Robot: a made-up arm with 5 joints.
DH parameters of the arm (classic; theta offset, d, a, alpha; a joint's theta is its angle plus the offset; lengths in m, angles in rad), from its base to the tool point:
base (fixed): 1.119 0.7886 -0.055 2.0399
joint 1: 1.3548 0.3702 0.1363 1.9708
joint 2: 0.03 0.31 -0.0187 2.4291
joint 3: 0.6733 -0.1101 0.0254 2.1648
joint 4: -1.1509 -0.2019 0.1 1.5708
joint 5: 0 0.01 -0.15 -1.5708
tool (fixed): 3.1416 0.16 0 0
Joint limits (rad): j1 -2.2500..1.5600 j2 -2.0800..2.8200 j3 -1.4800..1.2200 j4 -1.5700..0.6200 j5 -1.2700..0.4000
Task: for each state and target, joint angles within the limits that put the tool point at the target. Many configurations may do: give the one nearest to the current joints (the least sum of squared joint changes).
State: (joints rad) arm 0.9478 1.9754 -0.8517 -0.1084 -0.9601
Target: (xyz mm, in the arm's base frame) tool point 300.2 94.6 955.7
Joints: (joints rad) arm 0.8691 2.5157 -1.2878 0.1246 -0.6201
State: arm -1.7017 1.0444 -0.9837 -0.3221 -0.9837
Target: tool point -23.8 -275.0 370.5
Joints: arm -2.1714 0.4676 -1.3335 -0.5685 -0.2460
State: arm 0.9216 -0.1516 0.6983 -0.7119 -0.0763
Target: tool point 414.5 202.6 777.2
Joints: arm 0.3190 0.3824 0.6811 -0.3754 -0.4885
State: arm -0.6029 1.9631 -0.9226 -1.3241 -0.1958
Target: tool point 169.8 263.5 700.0
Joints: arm -0.2652 2.1026 -0.7255 -1.5059 -0.8431
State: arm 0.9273 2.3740 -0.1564 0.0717 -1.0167
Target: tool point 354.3 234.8 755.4
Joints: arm 0.3560 2.1859 -0.6192 0.6200 -0.7704
